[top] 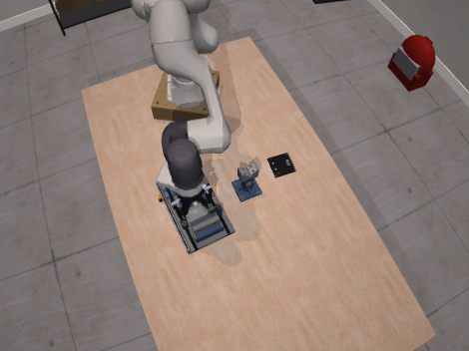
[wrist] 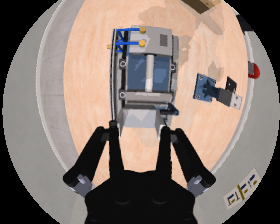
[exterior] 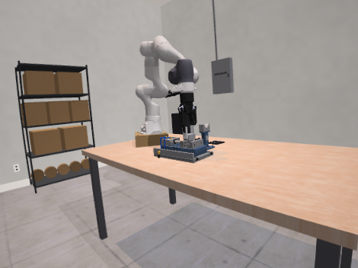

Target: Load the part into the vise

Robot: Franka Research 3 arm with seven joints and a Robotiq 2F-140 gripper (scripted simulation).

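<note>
The part is 30 mm below my hand. Round my hand: vise (100 mm below, 70 mm behind, 10 mm to the left); black infeed plate (390 mm to the left, 160 mm behind, 140 mm below).
</note>
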